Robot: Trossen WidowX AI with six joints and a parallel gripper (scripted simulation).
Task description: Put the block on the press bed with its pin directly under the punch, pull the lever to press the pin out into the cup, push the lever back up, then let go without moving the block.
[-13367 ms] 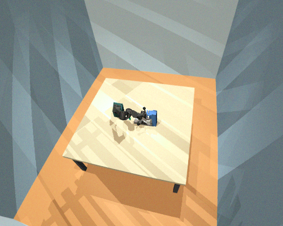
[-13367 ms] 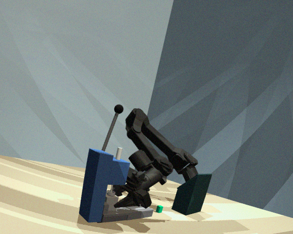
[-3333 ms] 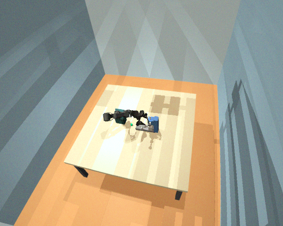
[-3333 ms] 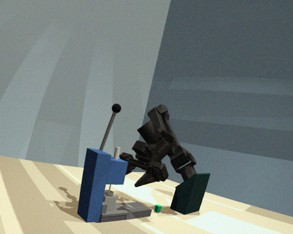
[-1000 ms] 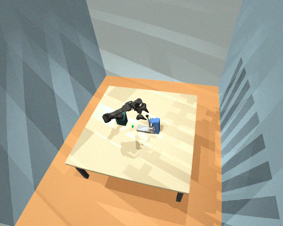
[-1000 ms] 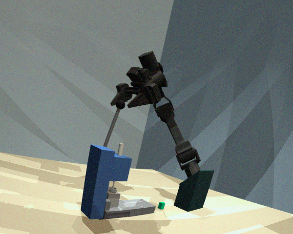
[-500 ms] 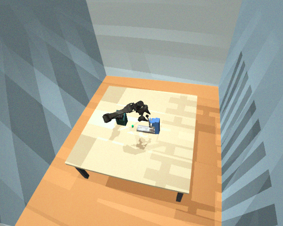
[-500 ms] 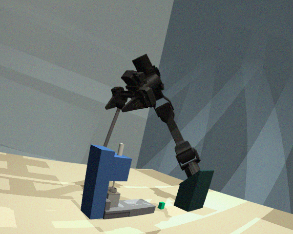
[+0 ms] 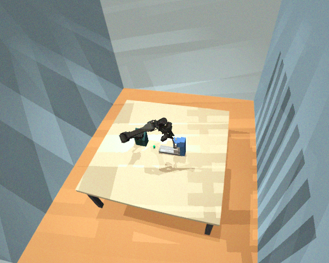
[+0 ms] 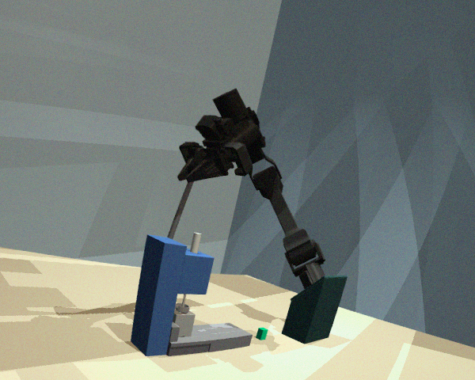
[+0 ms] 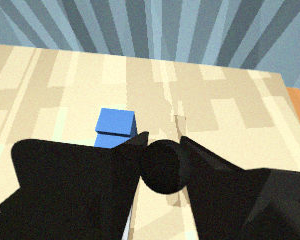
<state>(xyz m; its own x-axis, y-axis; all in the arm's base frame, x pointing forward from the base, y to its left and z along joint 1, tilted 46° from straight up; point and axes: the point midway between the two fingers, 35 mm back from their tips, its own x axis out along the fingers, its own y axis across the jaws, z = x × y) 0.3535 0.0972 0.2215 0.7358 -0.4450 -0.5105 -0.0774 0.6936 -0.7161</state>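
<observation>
My gripper tip is now 50 mm above the grey lever, 10 mm to the right of it and 10 mm past it. Also, from my gripper tip: thin punch rod 170 mm below, 80 mm to the left, 10 mm behind; then small grey piece 320 mm below, 270 mm to the left, 10 mm behind; then small green cube 310 mm below, 250 mm behind, 70 mm to the left.
</observation>
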